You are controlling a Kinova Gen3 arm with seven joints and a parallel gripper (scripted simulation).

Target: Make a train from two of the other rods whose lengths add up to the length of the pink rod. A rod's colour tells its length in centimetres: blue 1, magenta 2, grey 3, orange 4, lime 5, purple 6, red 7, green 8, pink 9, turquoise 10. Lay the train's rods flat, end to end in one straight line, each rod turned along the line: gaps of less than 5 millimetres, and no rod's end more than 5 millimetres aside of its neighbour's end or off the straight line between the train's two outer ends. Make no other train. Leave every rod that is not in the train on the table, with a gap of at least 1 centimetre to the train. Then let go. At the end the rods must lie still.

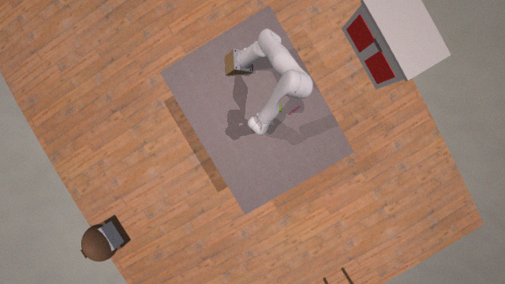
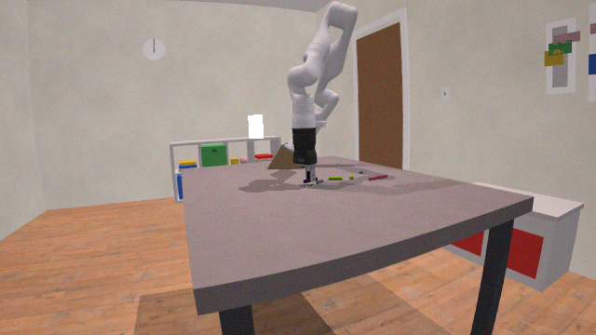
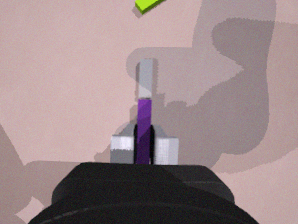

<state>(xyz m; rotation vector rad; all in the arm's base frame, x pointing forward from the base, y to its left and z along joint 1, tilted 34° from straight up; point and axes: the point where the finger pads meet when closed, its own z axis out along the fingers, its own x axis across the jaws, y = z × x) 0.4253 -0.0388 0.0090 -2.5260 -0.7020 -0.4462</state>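
Now: the purple rod 1 cm below my hand. Also, from my hand: dark grey rod 3 cm behind, 4 cm to the left, 3 cm below; pink rod 2 cm behind, 26 cm to the left, 3 cm below.
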